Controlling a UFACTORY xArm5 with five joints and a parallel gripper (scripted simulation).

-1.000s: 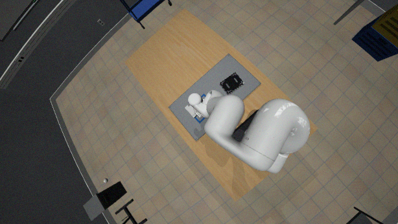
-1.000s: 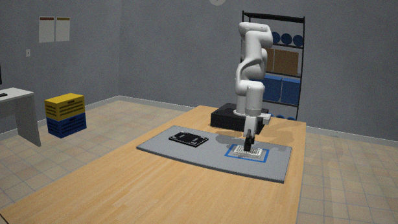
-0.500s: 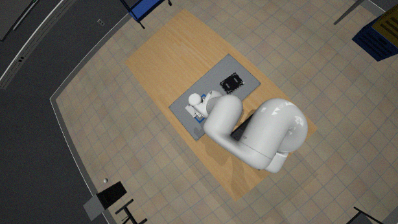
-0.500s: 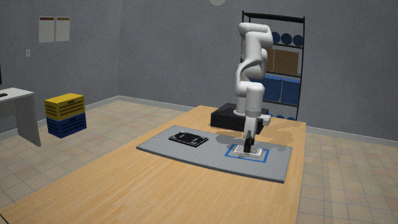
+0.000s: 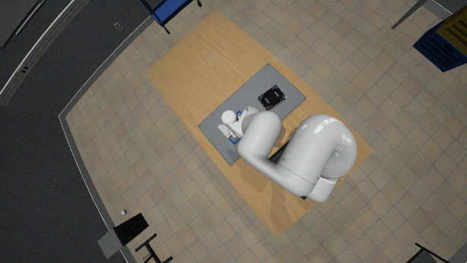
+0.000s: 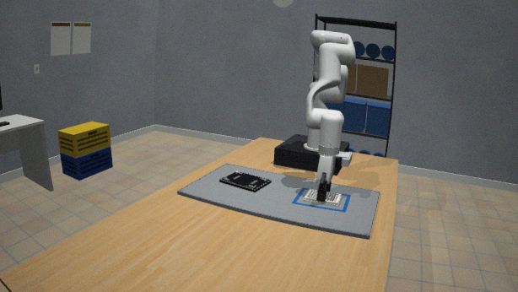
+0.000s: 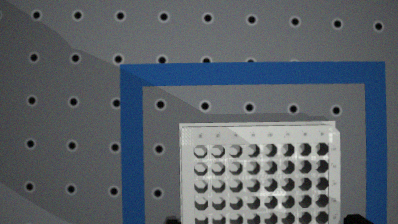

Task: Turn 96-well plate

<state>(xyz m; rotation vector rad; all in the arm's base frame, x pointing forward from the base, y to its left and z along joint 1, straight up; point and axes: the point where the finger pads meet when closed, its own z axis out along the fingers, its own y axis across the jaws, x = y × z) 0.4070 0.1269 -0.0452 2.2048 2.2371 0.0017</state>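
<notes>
Right now my hand is 20 mm above the white 96-well plate. Round my hand: black plate nest (20 mm behind, 320 mm to the right, 20 mm below); then A1 mark (90 mm behind, 380 mm to the right, 10 mm below).
</notes>
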